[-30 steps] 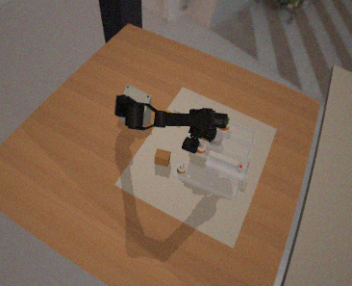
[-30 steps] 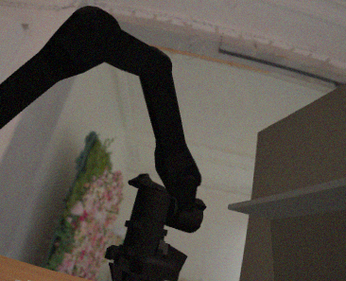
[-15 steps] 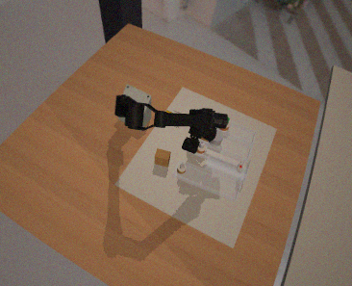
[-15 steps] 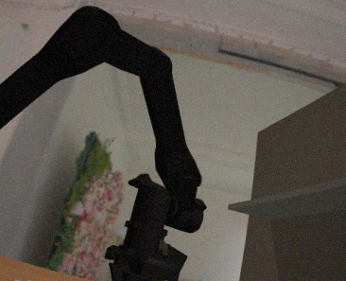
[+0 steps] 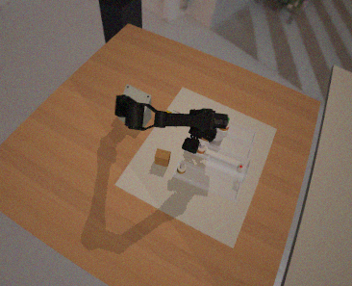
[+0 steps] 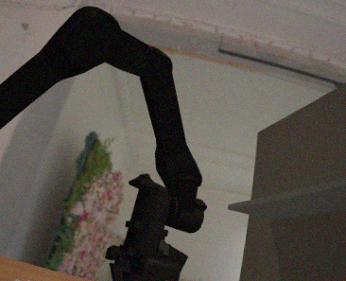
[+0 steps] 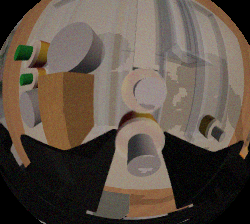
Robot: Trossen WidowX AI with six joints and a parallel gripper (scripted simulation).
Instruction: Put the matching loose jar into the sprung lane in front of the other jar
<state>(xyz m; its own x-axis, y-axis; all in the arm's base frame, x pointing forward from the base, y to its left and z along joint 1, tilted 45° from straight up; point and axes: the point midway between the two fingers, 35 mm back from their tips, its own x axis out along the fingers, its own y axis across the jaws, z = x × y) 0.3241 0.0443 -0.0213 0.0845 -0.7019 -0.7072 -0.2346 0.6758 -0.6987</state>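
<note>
The brown box is 8 cm to the left of my gripper tip and 1 cm below it. The rest, counted from my gripper tip: clear lane rack 15 cm ahead, 3 cm below, 1 cm to the left; then pale pusher part 15 cm ahead.
</note>
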